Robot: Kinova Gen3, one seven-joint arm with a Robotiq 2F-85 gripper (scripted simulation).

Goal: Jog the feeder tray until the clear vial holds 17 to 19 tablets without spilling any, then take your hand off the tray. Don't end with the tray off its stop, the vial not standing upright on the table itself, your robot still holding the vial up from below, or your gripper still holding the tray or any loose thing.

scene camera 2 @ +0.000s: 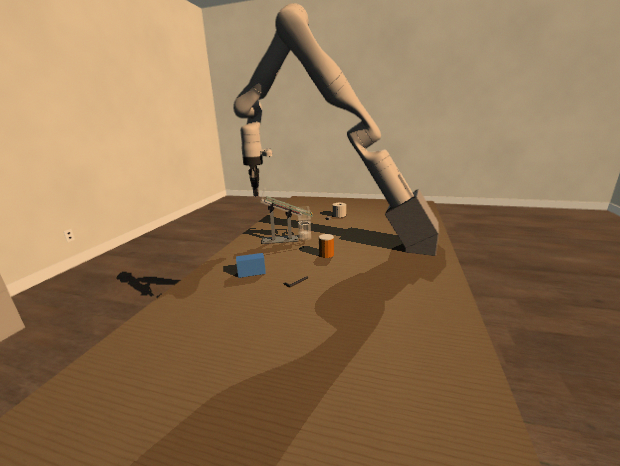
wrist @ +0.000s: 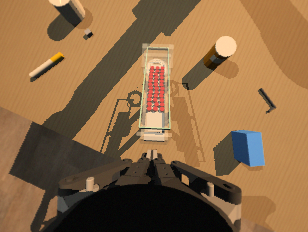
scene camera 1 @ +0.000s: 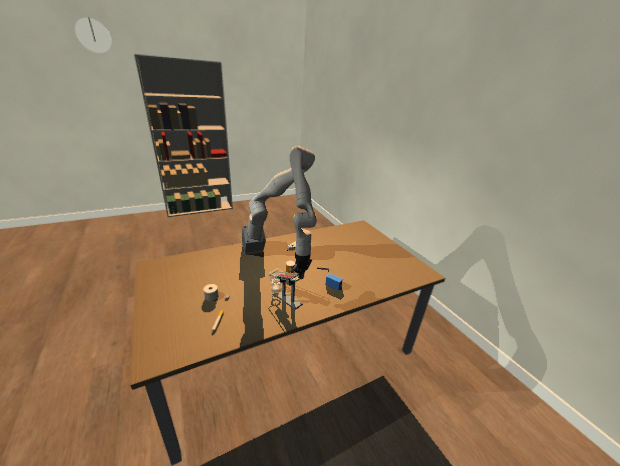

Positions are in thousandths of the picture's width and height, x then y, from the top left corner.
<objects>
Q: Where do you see a blue block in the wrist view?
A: At 804, 627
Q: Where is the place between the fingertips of my gripper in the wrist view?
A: At 495, 675
</objects>
